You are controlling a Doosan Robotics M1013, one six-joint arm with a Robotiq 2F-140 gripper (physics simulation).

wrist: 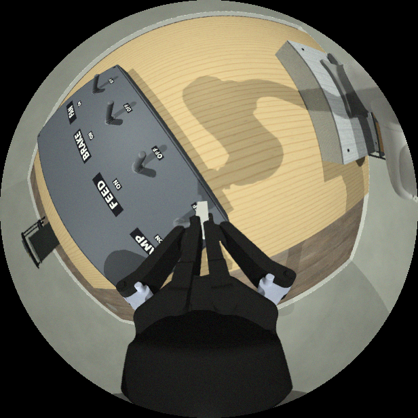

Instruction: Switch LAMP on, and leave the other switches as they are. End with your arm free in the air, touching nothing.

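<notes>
The dark grey switch panel (75, 165) lies at the left of the wrist view. Part of the LAMP label (145, 241) shows near its lower edge, partly covered by the gripper. The LAMP switch (182, 220) shows as a blurred grey shape just left of the fingertips; its base and tilt are hard to make out. Its OFF mark is mostly hidden. My gripper (202, 208) is shut, with a pale strip showing at its tips, over the panel's right edge. Contact cannot be told. The FEED switch (141, 161), BRAKE switch (110, 112) and FAN switch (96, 84) stand farther up the panel.
A grey metal block (327, 100) stands on the wooden table (240, 55) at the upper right, with a pale rounded robot part (397, 155) beside it. A small dark framed object (41, 243) is at the far left, beyond the table edge. Arm shadows cross the table.
</notes>
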